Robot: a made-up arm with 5 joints.
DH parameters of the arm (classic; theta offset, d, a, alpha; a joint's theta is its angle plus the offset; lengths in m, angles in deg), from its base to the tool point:
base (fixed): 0 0 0.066 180
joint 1: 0 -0.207 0.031 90
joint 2: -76.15 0 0.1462 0
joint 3: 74.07 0 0.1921 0
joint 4: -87.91 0.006 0 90
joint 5: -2.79 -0.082 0 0
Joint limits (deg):
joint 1: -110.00..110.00
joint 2: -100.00..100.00
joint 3: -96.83..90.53
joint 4: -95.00..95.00
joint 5: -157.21..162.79
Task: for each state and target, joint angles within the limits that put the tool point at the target. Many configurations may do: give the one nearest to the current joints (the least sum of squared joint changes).
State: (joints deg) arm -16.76 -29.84 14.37 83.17 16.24
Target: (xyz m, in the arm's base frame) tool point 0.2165 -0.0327 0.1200
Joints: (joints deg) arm 14.49 10.87 45.29 72.25 16.24
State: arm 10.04 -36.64 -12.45 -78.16 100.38
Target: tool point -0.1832 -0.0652 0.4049
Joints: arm -16.00 -79.28 -33.96 -93.24 100.38
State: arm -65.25 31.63 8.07 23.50 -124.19
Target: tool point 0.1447 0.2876 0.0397
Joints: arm -73.54 49.49 5.72 19.79 -124.19
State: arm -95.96 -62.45 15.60 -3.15 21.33
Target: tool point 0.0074 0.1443 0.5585
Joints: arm -109.89 -32.67 -14.45 -8.54 21.33
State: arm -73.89 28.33 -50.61 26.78 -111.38
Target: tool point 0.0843 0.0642 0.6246
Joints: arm -68.93 -9.61 -76.60 9.54 -111.38
